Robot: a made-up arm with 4 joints.
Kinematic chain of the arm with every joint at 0, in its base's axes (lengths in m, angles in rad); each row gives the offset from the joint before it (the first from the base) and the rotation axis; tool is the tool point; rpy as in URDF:
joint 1: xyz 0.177 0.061 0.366 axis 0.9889 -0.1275 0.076
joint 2: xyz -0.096 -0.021 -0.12 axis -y
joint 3: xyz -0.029 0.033 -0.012 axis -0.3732 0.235 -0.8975
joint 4: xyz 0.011 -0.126 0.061 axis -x
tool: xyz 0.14 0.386 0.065 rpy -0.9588 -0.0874 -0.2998
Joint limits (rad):
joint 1: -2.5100..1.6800
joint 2: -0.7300..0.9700
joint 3: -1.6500..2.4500
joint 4: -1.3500..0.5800
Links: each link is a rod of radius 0.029 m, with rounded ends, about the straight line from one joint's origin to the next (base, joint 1, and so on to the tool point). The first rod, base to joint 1, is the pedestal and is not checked.
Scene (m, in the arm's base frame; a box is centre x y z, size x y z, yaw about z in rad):
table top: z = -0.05
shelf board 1: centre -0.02 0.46 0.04 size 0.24 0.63 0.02 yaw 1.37
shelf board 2: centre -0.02 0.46 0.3 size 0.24 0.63 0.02 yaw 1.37
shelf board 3: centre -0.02 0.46 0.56 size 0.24 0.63 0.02 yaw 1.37
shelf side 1: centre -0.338 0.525 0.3 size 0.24 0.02 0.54 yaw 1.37
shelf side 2: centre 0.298 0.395 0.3 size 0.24 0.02 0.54 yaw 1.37
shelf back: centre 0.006 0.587 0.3 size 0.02 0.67 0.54 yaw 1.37
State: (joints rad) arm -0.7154 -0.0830 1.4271 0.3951
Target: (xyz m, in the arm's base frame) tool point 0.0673 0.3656 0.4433
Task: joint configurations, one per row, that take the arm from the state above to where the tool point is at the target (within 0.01 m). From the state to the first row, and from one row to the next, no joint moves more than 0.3 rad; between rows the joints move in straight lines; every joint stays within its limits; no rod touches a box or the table.
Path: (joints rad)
1: -0.8441 0.1802 1.3979 0.2307
2: -0.9727 0.4435 1.3687 0.0664
3: -1.1014 0.7068 1.3395 -0.0980
4: -1.2300 0.9700 1.3104 -0.2624
5: -1.2537 0.9031 1.1909 -0.4914
6: -1.2775 0.8362 1.0714 -0.7203
7: -1.3012 0.7693 0.9519 -0.9493

